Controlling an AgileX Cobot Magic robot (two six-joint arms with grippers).
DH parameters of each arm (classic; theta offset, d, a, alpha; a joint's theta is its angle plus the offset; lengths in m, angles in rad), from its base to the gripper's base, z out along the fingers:
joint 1: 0 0.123 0 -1.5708
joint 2: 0.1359 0 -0.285 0
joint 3: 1.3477 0 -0.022 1.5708
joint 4: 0 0.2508 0 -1.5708
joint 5: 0 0 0.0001 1.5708
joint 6: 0 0.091 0 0
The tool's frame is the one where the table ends.
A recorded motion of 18 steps. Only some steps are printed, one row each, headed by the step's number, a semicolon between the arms.
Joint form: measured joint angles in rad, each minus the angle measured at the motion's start. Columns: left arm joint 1, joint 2, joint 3, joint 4, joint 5, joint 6; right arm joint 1, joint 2, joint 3, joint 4, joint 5, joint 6.
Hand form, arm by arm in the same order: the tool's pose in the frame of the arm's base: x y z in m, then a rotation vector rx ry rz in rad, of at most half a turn. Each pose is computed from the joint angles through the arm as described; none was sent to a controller.
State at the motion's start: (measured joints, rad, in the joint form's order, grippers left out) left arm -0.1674 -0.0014 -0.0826 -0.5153 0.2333 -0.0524; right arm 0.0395 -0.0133 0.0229 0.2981 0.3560 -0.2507
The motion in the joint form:
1: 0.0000 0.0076 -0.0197 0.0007 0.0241 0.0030; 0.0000 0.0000 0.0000 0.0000 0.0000 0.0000
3: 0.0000 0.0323 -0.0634 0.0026 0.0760 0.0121; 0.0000 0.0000 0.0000 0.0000 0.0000 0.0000
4: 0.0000 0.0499 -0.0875 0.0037 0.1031 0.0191; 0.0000 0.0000 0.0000 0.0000 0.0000 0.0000
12: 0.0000 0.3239 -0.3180 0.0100 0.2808 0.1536; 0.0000 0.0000 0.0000 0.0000 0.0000 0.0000
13: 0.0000 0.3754 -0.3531 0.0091 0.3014 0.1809; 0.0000 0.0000 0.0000 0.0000 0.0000 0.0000
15: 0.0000 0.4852 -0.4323 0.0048 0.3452 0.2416; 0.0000 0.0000 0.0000 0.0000 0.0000 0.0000
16: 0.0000 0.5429 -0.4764 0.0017 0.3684 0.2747; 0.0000 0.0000 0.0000 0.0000 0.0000 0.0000
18: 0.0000 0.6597 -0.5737 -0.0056 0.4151 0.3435; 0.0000 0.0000 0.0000 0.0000 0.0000 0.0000
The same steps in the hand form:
1: 0.0480 -0.0197 0.2268 -0.2157 1.6380 -0.6521; 0.0524 0.0114 0.1755 -0.0811 1.8339 0.1426
3: 0.0470 -0.0218 0.2359 -0.1888 1.6698 -0.6545; 0.0524 0.0114 0.1755 -0.0811 1.8339 0.1426
4: 0.0469 -0.0229 0.2409 -0.1733 1.6897 -0.6533; 0.0524 0.0114 0.1755 -0.0811 1.8339 0.1426
12: 0.0681 -0.0335 0.2864 -0.0014 1.8963 -0.5777; 0.0524 0.0114 0.1755 -0.0811 1.8339 0.1426
13: 0.0746 -0.0354 0.2925 0.0288 1.9291 -0.5635; 0.0524 0.0114 0.1755 -0.0811 1.8339 0.1426
15: 0.0898 -0.0399 0.3058 0.0978 1.9918 -0.5368; 0.0524 0.0114 0.1755 -0.0811 1.8339 0.1426
16: 0.0986 -0.0424 0.3129 0.1367 2.0210 -0.5245; 0.0524 0.0114 0.1755 -0.0811 1.8339 0.1426
18: 0.1182 -0.0478 0.3282 0.2205 2.0684 -0.5026; 0.0524 0.0114 0.1755 -0.0811 1.8339 0.1426

